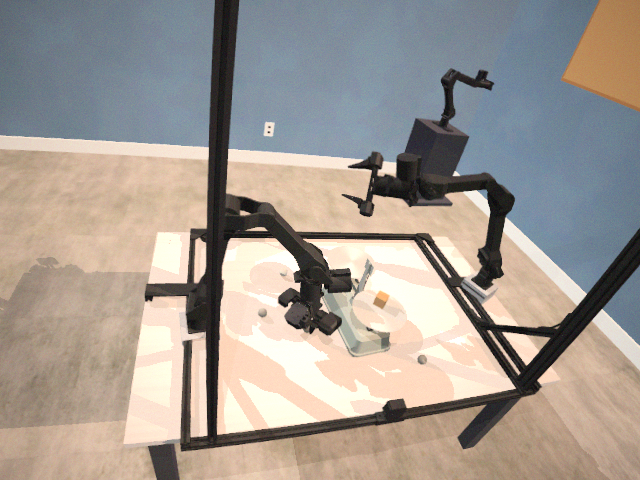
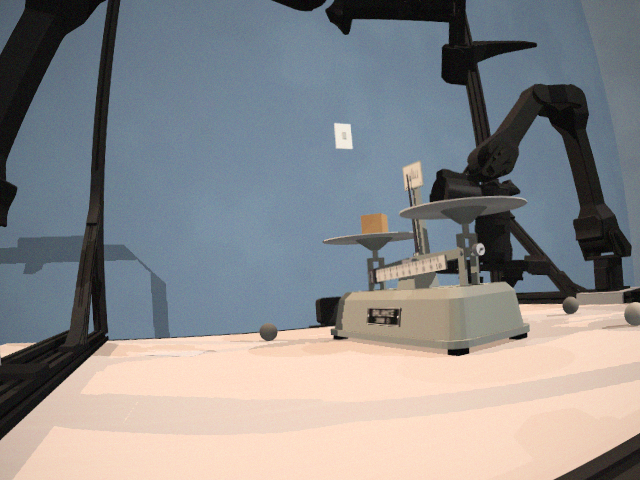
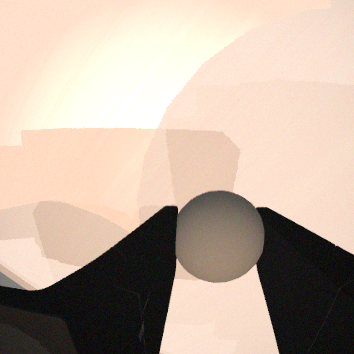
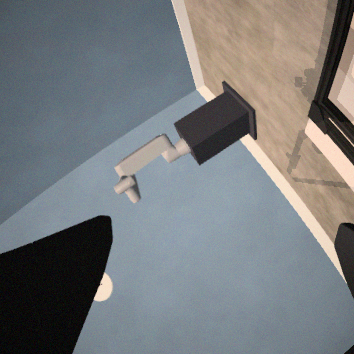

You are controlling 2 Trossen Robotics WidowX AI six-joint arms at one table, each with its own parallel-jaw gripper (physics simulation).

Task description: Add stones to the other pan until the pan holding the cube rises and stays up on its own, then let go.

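Places are measured from the left arm's base along level axes (x right, y ahead, z up), in centimetres.
Pixels of known places: left gripper, fingertip midpoint: (image 1: 307, 330) (image 3: 215, 218); right gripper, fingertip midpoint: (image 1: 344, 180) (image 2: 539, 4) (image 4: 230, 233); left arm's base, origin of the base link: (image 1: 199, 323) (image 2: 609, 290); right arm's base, origin of the base link: (image 1: 481, 282).
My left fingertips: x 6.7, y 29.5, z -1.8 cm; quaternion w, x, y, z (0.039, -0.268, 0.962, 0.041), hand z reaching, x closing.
For each thing: its top centre in the pictures, then the offset to it from my left fingertips. "*": a spot on its surface instead. Level surfaces: height alone.
- orange cube, middle of its top: (image 2: 373, 215) (image 1: 382, 295) dx +5.6, dy +16.8, dz +17.0 cm
- grey-green balance, middle of its top: (image 2: 407, 163) (image 1: 372, 262) dx -1.7, dy +15.6, dz +22.9 cm
- round grey stone, middle of its top: (image 3: 217, 267) dx -0.1, dy -0.1, dz +2.4 cm
- table, its level: dz -0.4 cm
- balance's upright scale plate, surface spot: (image 2: 412, 176) (image 1: 369, 267) * dx -1.7, dy +15.0, dz +21.2 cm
The orange cube (image 1: 381, 299) (image 2: 374, 223) sits on one pan (image 1: 385, 323) (image 2: 338, 240) of the grey-green balance (image 1: 364, 345) (image 2: 429, 322). That pan is low. The other pan (image 2: 465, 207) is higher and bears no visible stone. My left gripper (image 1: 308, 328) (image 3: 215, 218) is shut on a round grey stone (image 3: 220, 250), its fingers touching both sides, low beside the balance; whether the stone touches the table is unclear. Loose stones (image 1: 262, 312) (image 1: 283, 273) (image 1: 422, 359) lie on the table. My right gripper (image 1: 346, 180) (image 4: 230, 233) is open and empty, high beyond the table's back edge.
A black frame (image 1: 330, 424) (image 2: 98, 206) runs around the table (image 1: 160, 361) (image 2: 310, 403), with uprights at its corners. The balance's upright scale plate (image 1: 368, 266) (image 2: 412, 176) rises between the pans. A dark pedestal (image 1: 439, 149) (image 4: 215, 125) with another arm stands behind the table.
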